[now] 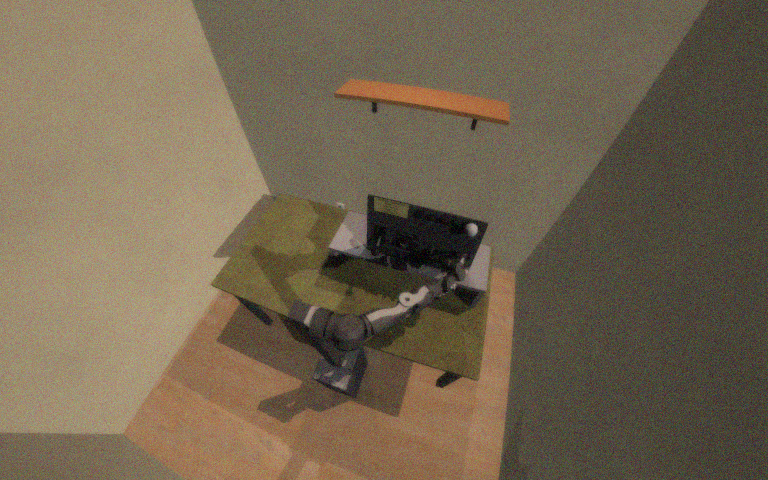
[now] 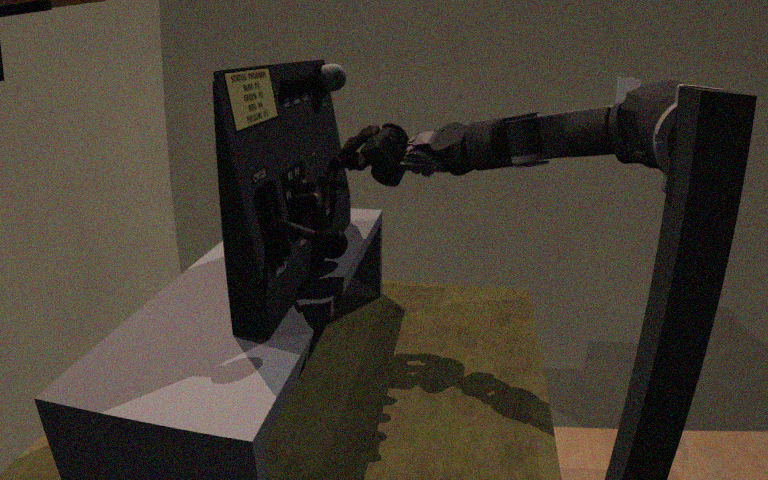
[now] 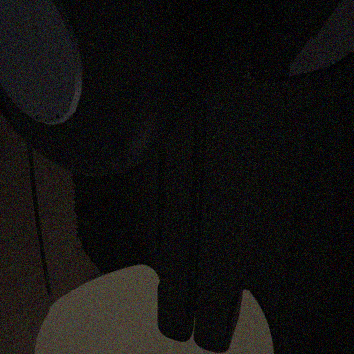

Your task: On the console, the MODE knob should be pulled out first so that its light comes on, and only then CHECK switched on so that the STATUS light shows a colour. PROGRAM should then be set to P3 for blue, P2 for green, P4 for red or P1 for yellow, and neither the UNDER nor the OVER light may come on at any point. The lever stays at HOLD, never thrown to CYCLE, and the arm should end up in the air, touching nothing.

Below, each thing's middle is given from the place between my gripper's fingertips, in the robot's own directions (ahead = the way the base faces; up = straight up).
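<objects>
There is the dark console (image 2: 275, 124), and my hand is 210 mm to the right of it and 20 mm short of it.
</objects>
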